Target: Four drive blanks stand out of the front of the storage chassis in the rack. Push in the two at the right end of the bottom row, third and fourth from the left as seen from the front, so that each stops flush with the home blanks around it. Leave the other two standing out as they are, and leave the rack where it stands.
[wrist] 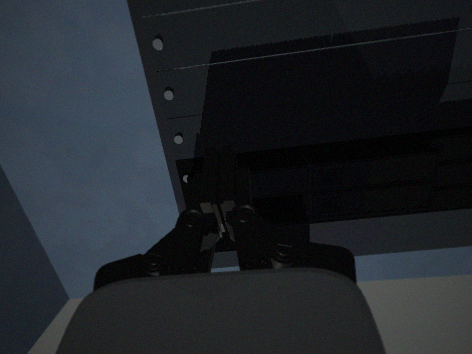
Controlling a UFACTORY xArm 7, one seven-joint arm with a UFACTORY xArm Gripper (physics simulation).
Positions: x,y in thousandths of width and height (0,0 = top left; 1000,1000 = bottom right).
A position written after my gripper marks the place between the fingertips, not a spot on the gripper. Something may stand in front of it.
I see my gripper (476,465) and a rack (755,414).
